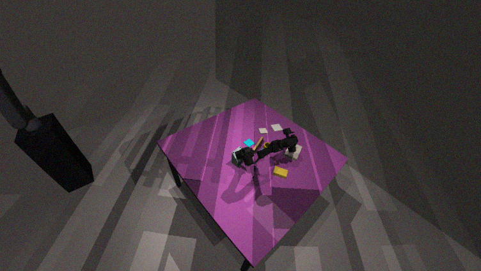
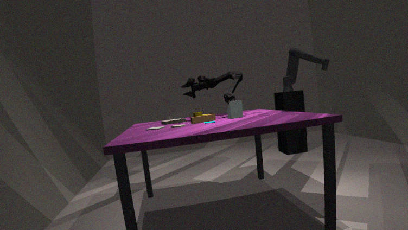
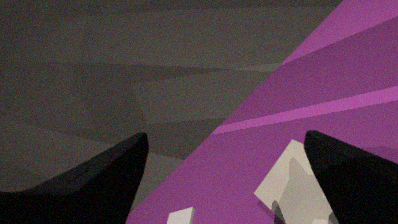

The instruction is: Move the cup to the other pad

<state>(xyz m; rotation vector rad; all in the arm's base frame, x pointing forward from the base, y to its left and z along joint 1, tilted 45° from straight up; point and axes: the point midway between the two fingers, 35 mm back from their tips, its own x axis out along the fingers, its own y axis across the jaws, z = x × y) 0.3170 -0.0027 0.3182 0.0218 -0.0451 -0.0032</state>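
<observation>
Now: the yellow cup 220 mm below my gripper tip, 180 mm to the left of it and 100 mm behind it. The rest, counted from my gripper tip: wooden block (260 mm to the left, 240 mm below, 130 mm behind); then blue pad (270 mm below, 180 mm to the left, 90 mm behind).
</observation>
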